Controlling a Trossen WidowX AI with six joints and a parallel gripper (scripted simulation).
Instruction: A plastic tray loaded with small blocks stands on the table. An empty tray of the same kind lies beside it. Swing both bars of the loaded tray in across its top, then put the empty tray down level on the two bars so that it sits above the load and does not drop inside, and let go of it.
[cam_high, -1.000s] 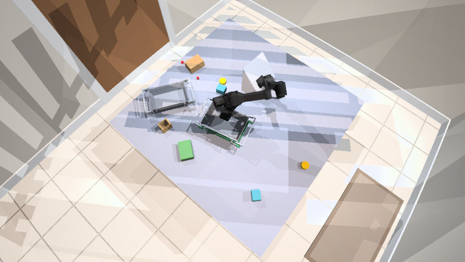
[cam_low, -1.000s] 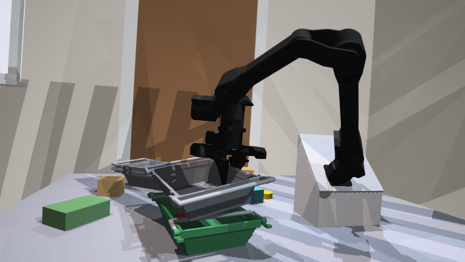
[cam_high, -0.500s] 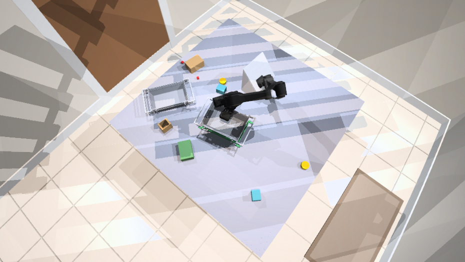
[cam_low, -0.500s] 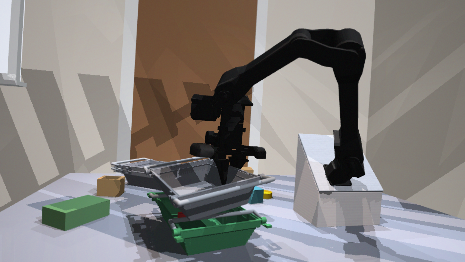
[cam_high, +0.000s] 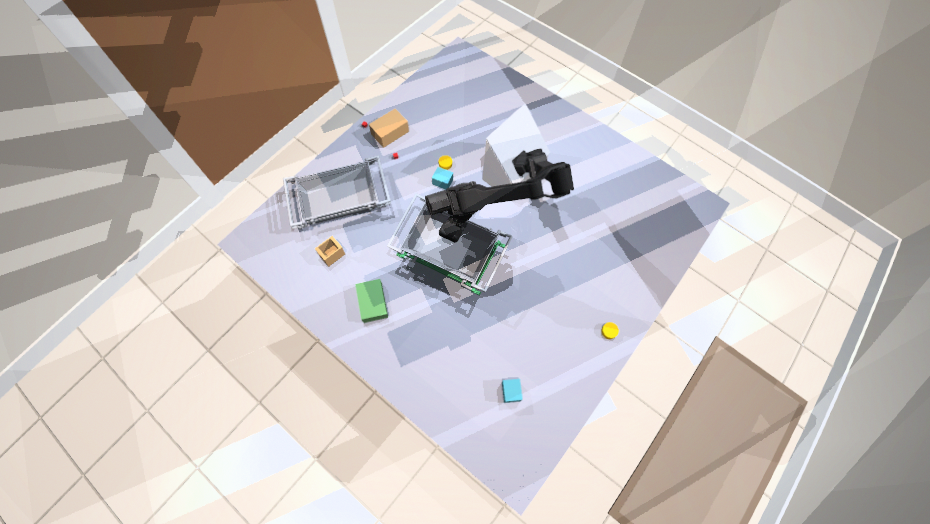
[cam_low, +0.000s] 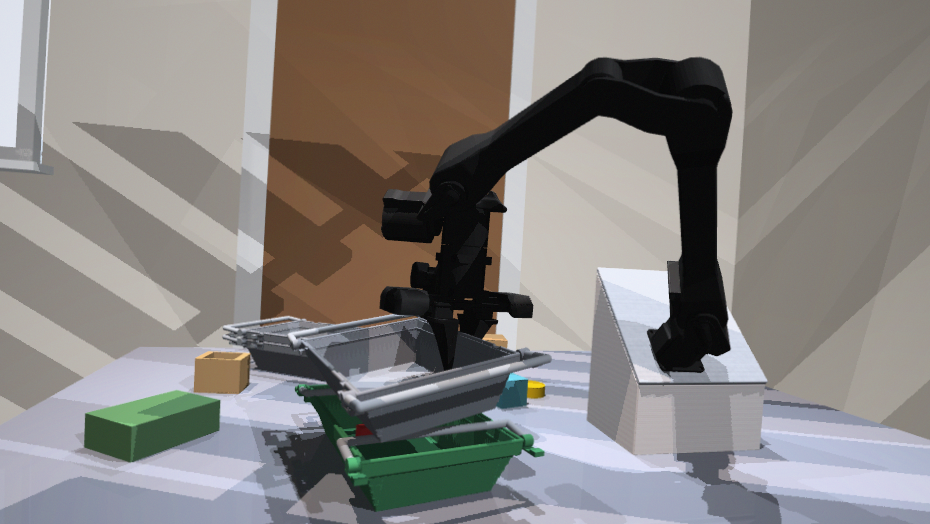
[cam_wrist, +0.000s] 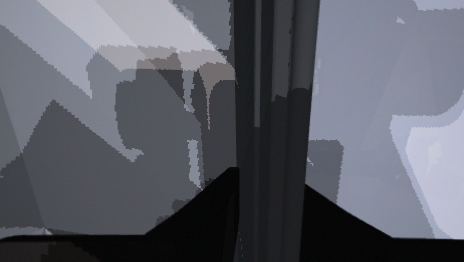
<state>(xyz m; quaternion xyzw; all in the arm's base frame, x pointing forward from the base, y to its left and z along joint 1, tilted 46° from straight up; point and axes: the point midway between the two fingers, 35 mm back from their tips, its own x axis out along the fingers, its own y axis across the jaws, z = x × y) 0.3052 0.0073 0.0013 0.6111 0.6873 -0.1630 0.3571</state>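
Now: gripper tip 70 mm short of the grey tray, 20 mm to the right of it and 20 mm below it. Also, from my gripper tip: green block (350 mm ahead, 80 mm below, 50 mm to the right); then box (330 mm ahead, 270 mm to the right, 80 mm below); then red block (100 mm ahead, 90 mm below, 40 mm to the right).
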